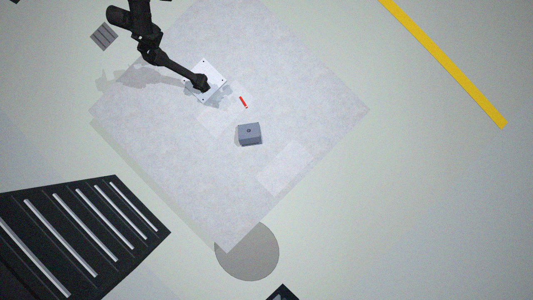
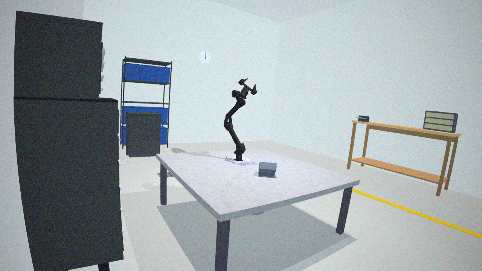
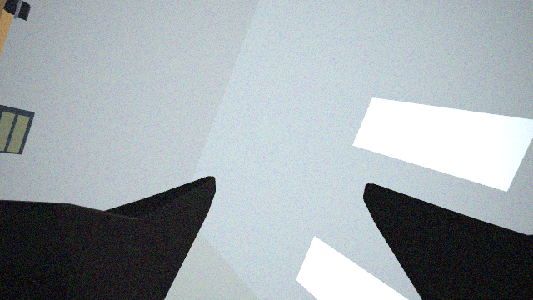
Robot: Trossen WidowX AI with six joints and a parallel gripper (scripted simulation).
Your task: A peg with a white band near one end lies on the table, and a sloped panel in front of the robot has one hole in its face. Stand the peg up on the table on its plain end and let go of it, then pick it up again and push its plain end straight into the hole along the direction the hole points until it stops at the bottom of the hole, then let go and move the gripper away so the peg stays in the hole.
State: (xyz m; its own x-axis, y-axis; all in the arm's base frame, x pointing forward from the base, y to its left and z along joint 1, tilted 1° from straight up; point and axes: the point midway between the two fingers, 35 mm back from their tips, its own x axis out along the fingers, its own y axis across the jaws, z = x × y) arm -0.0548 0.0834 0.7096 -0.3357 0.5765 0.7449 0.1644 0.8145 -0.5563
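My gripper tip is now 310 mm short of the red peg, 50 mm to the right of it and 740 mm above it. From my gripper tip the other things lie so: blue-grey sloped panel 480 mm ahead, 20 mm to the right, 690 mm below.
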